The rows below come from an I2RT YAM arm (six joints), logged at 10 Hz.
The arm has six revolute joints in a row. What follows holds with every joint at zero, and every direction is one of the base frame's.
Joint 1 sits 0.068 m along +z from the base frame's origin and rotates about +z.
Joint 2 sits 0.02 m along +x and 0.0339 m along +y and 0.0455 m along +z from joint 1 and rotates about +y.
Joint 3 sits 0.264 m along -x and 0.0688 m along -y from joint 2 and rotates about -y.
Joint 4 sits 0.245 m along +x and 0.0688 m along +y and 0.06 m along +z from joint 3 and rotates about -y.
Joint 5 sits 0.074 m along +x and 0.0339 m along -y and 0.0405 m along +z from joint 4 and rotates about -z.
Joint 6 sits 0.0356 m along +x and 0.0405 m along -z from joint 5 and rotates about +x.
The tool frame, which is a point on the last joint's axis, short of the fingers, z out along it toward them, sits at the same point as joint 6; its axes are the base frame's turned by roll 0, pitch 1.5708 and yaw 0 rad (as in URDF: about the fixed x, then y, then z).
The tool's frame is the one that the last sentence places.
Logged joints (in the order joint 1, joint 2, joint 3, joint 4, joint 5, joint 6), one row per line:
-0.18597, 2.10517, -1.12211, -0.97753, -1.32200, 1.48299
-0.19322, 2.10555, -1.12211, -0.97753, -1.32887, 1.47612
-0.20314, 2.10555, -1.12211, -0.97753, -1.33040, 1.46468
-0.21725, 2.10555, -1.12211, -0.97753, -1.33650, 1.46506
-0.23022, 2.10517, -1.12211, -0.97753, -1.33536, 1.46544
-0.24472, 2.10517, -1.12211, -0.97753, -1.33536, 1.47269
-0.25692, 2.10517, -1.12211, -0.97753, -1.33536, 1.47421
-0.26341, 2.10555, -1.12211, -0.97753, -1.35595, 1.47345
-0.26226, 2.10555, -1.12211, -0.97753, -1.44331, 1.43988
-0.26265, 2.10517, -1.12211, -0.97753, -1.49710, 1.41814
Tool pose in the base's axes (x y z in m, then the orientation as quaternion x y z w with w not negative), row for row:
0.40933, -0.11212, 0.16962, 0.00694, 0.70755, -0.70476, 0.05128
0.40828, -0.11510, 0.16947, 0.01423, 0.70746, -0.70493, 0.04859
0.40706, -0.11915, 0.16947, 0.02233, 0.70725, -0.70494, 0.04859
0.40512, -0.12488, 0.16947, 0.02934, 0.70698, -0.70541, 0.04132
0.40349, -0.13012, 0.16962, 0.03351, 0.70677, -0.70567, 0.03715
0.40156, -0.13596, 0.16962, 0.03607, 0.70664, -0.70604, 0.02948
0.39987, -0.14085, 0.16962, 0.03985, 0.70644, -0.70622, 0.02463
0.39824, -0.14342, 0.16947, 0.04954, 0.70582, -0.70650, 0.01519
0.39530, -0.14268, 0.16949, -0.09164, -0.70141, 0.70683, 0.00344
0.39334, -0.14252, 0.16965, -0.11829, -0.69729, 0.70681, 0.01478
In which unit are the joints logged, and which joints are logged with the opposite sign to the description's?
The joints are logged in radians. Opposite sign: joint 3, joint 4, joint 5, joint 6.
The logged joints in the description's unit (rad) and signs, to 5 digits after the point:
-0.18597, 2.10517, 1.12211, 0.97753, 1.32200, -1.48299
-0.19322, 2.10555, 1.12211, 0.97753, 1.32887, -1.47612
-0.20314, 2.10555, 1.12211, 0.97753, 1.33040, -1.46468
-0.21725, 2.10555, 1.12211, 0.97753, 1.33650, -1.46506
-0.23022, 2.10517, 1.12211, 0.97753, 1.33536, -1.46544
-0.24472, 2.10517, 1.12211, 0.97753, 1.33536, -1.47269
-0.25692, 2.10517, 1.12211, 0.97753, 1.33536, -1.47421
-0.26341, 2.10555, 1.12211, 0.97753, 1.35595, -1.47345
-0.26226, 2.10555, 1.12211, 0.97753, 1.44331, -1.43988
-0.26265, 2.10517, 1.12211, 0.97753, 1.49710, -1.41814

